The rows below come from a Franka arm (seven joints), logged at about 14 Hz.
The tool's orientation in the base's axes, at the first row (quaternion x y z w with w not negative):
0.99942, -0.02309, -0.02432, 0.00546
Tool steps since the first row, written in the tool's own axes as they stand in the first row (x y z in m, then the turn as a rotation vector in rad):
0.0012, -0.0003, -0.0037, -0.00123, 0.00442, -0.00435
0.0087, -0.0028, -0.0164, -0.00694, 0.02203, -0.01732
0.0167, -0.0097, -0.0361, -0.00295, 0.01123, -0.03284
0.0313, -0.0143, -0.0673, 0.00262, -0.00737, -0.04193
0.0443, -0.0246, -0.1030, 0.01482, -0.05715, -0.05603
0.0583, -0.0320, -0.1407, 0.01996, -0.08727, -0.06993
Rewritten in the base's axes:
0.0014, 0.0003, 0.0036, -0.00122, -0.00432, 0.00446
0.0096, 0.0026, 0.0159, -0.00709, -0.02151, 0.01790
0.0189, 0.0093, 0.0351, -0.00185, -0.01076, 0.03308
0.0352, 0.0135, 0.0655, 0.00500, 0.00765, 0.04166
0.0504, 0.0235, 0.1004, 0.02015, 0.05695, 0.05456
0.0665, 0.0306, 0.1373, 0.02734, 0.08693, 0.06783

